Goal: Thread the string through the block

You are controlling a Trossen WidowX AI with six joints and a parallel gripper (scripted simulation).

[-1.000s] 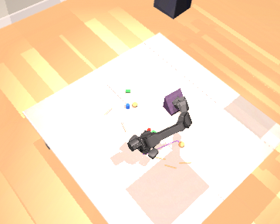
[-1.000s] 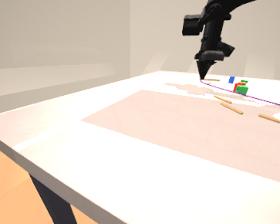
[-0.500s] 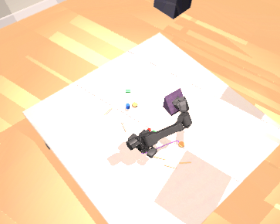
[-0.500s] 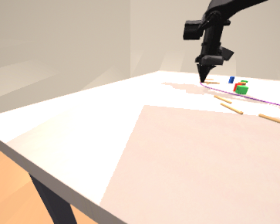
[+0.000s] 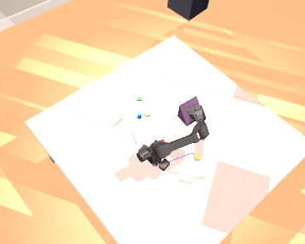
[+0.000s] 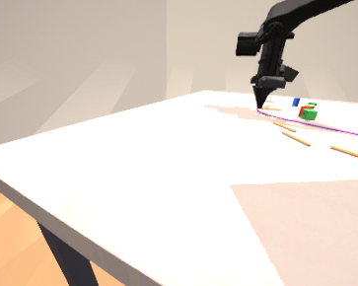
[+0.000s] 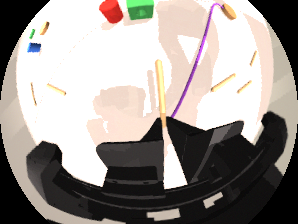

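Right now the green cube is 160 mm behind my gripper tip, 30 mm to the right of it and 10 mm below it. The rest, counted from my gripper tip: round wooden button: 230 mm behind, 150 mm to the left, 20 mm below; then thin wooden stick: 10 mm behind; then red piece: 150 mm behind, 70 mm to the right, 10 mm below.
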